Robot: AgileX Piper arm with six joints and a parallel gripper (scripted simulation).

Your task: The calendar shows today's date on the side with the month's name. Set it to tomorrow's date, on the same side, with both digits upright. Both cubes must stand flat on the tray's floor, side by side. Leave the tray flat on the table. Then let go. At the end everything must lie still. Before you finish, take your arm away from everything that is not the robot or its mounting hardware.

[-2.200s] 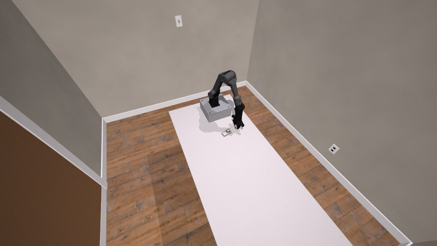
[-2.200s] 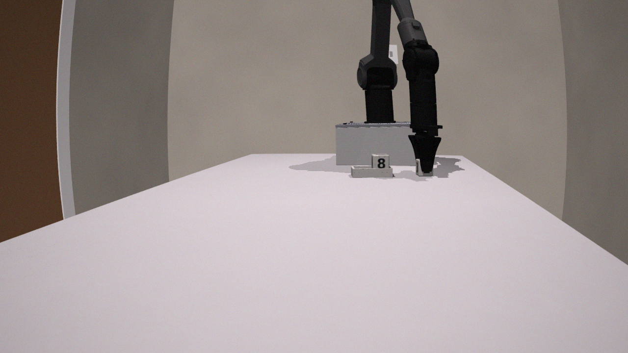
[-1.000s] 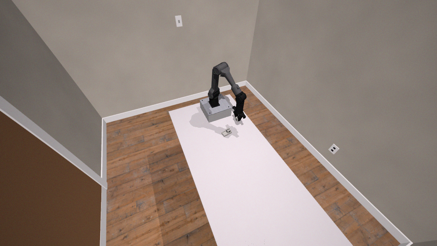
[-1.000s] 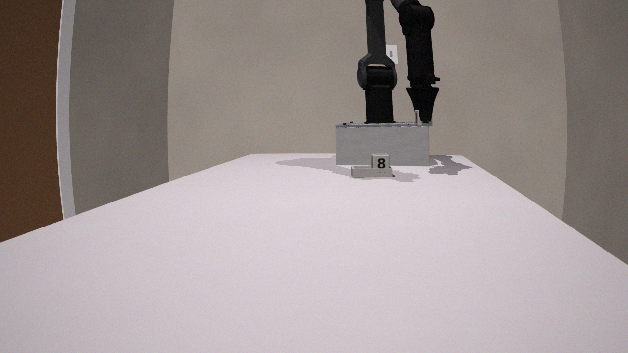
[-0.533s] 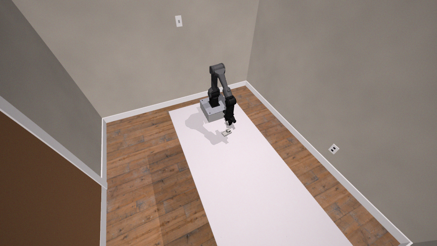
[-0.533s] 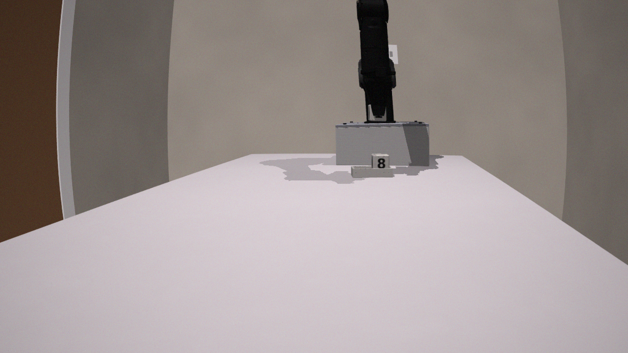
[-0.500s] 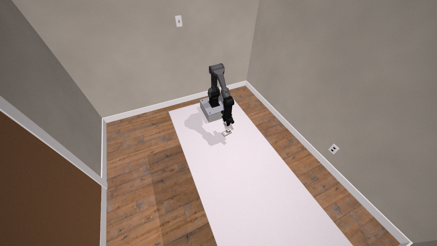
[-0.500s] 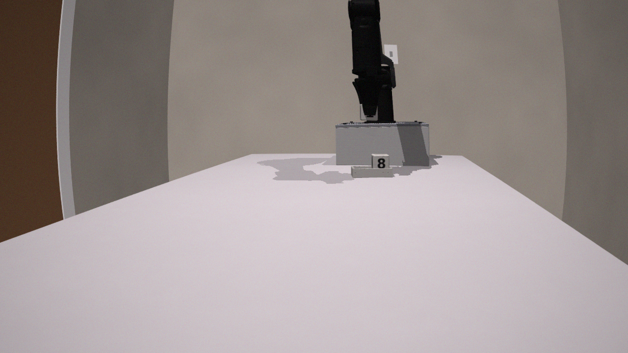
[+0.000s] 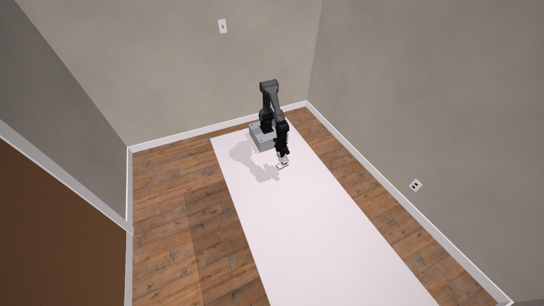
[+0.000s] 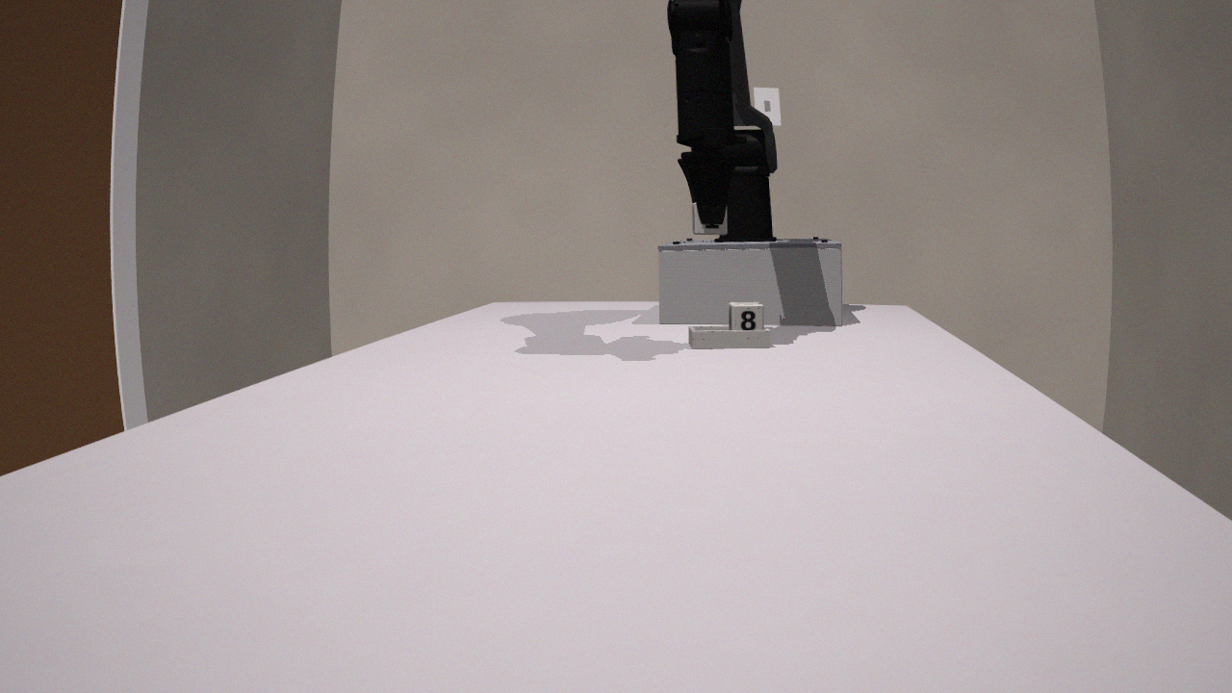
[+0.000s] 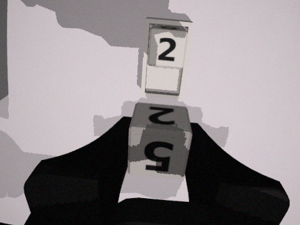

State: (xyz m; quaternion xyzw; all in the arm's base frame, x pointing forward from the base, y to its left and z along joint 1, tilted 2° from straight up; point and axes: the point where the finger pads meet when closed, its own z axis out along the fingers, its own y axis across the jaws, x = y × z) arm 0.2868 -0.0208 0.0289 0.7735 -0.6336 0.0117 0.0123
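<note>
Right now the grey calendar tray is 12 cm below my hand and 2 cm to the left of it.
</note>
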